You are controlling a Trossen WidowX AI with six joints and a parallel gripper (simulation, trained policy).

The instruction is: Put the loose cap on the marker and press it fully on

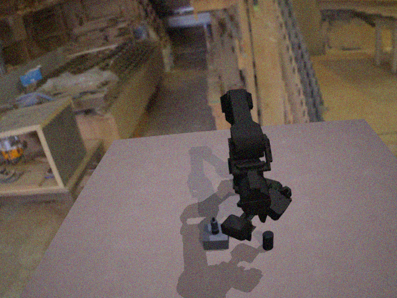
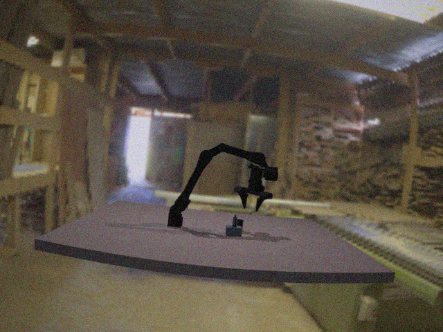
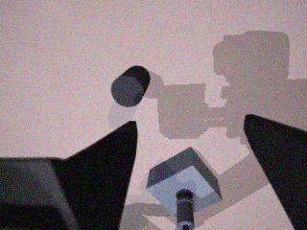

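Right now my gripper tip is 80 mm above the marker cap, 40 mm past it and 30 mm to the right of it. From my gripper tip the other things lie so: grey holder block: 110 mm to the right, 90 mm below, 80 mm behind.
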